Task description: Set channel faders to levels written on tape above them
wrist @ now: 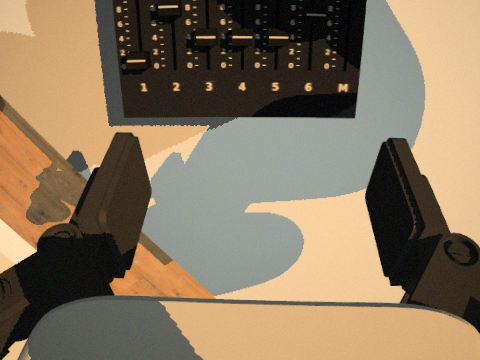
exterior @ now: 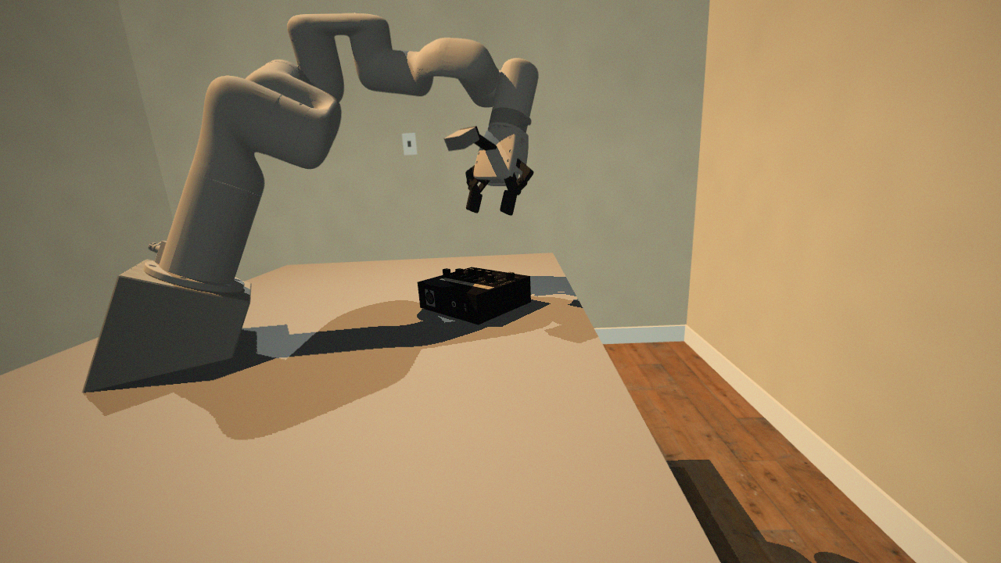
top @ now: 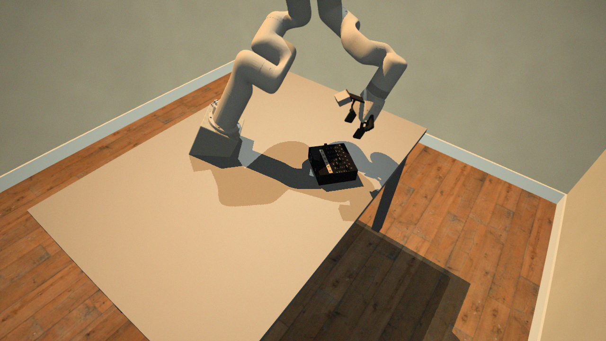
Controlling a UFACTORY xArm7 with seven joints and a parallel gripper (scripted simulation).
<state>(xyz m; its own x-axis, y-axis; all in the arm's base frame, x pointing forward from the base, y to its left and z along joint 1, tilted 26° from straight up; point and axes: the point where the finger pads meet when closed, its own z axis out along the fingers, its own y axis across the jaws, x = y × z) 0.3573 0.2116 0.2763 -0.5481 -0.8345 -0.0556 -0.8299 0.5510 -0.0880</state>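
The channel 1 fader cap lies 12 cm below my hand, 6 cm to the right of it and 5 cm ahead of it. From my hand the other things lie so: channel 5 fader cap: 12 cm below, 4 cm behind, 3 cm to the right; then channel 4 fader cap: 12 cm below, 4 cm to the right, 2 cm behind; then channel 3 fader cap: 12 cm below, 5 cm to the right.
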